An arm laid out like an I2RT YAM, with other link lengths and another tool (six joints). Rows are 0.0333 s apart.
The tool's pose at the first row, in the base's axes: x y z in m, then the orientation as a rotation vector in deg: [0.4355 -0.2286 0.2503 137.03 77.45 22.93]
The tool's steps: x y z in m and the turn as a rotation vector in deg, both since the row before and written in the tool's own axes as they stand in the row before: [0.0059 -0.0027 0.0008 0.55 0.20 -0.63]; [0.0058 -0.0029 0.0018 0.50 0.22 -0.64]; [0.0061 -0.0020 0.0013 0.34 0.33 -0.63]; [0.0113 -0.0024 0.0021 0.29 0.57 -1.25]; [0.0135 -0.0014 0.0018 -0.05 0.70 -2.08]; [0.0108 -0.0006 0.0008 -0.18 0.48 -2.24]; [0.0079 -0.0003 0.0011 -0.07 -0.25 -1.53]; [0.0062 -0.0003 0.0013 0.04 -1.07 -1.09]
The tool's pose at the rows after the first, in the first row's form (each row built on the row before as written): [0.4367 -0.2224 0.2488 137.01 78.54 22.69]; [0.4381 -0.2163 0.2463 136.94 79.62 22.50]; [0.4400 -0.2103 0.2447 136.75 80.66 22.54]; [0.4443 -0.1996 0.2425 136.05 82.48 22.75]; [0.4500 -0.1872 0.2411 134.39 85.10 23.12]; [0.4543 -0.1773 0.2408 132.43 87.70 23.26]; [0.4575 -0.1700 0.2401 131.02 89.21 22.61]; [0.4600 -0.1643 0.2390 129.94 89.89 21.02]
